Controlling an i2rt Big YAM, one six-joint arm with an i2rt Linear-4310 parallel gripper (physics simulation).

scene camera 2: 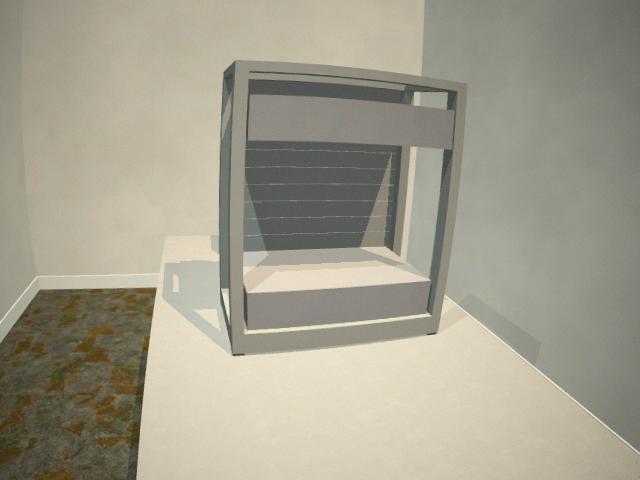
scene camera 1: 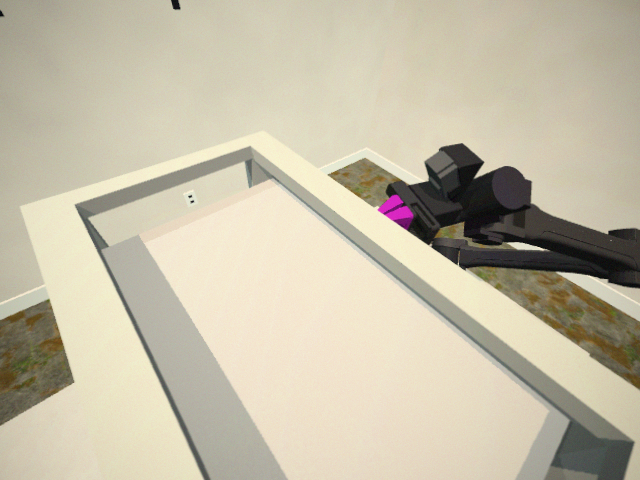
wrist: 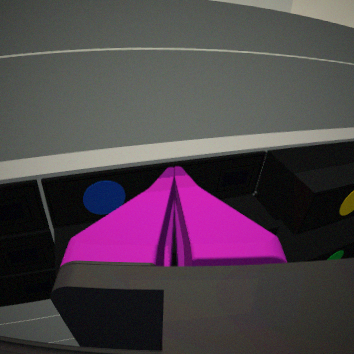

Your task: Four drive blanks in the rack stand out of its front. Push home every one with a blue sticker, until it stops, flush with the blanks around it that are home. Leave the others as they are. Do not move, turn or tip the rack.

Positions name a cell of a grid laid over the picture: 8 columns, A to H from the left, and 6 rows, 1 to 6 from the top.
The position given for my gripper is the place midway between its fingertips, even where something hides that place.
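Note:
My gripper (wrist: D4). Rack (scene camera 1: D5), (scene camera 2: D2), (wrist: C2).

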